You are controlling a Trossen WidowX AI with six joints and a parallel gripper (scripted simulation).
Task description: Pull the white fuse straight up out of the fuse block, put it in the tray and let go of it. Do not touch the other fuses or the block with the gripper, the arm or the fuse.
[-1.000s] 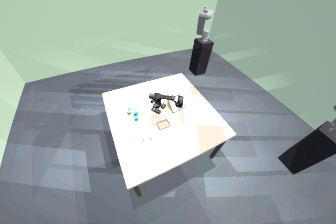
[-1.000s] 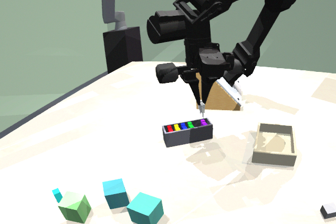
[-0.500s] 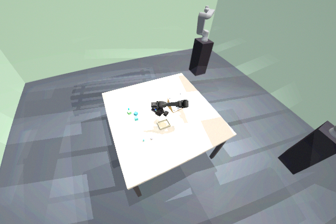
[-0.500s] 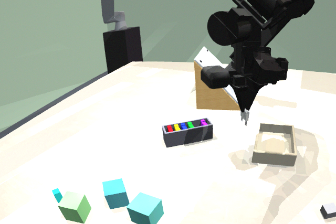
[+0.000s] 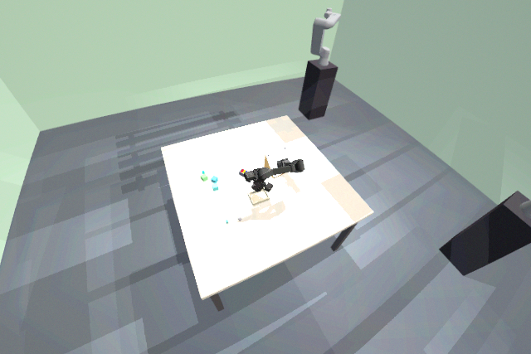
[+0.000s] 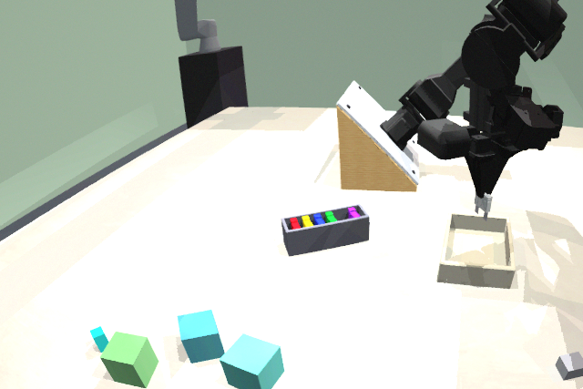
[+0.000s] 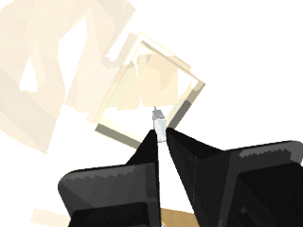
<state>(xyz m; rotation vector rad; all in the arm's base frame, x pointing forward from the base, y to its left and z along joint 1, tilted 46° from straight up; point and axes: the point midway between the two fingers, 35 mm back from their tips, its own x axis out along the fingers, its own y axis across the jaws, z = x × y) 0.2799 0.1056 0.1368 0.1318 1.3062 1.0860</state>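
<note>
My gripper tip is 1 cm above the white fuse. The rest, counted from my gripper tip: small grey cube 19 cm ahead, 11 cm to the left, 9 cm below; beige tray 9 cm below.
</note>
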